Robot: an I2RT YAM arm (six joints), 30 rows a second.
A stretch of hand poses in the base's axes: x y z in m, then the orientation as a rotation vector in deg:
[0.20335, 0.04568, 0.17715, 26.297, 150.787, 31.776]
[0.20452, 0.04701, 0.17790, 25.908, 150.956, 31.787]
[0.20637, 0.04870, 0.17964, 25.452, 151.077, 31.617]
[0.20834, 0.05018, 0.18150, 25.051, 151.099, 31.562]
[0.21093, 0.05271, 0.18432, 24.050, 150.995, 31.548]
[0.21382, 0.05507, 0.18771, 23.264, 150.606, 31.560]
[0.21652, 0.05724, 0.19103, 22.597, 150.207, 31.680]
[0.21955, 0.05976, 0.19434, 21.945, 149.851, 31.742]
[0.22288, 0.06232, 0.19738, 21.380, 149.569, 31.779]
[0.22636, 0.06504, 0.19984, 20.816, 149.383, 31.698]
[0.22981, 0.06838, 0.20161, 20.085, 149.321, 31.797]
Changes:
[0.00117, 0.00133, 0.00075, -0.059, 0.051, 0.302]
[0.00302, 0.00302, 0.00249, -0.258, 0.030, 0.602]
[0.00499, 0.00450, 0.00435, -0.365, -0.063, 0.858]
[0.00758, 0.00703, 0.00717, -0.545, -0.434, 1.478]
[0.01047, 0.00939, 0.01056, -0.669, -1.011, 1.886]
[0.01317, 0.01156, 0.01388, -0.696, -1.559, 2.235]
[0.01620, 0.01408, 0.01719, -0.761, -2.064, 2.578]
[0.01953, 0.01664, 0.02023, -0.829, -2.476, 2.881]
[0.02301, 0.01936, 0.02269, -0.982, -2.801, 3.190]
[0.02646, 0.02270, 0.02446, -1.034, -3.040, 3.676]

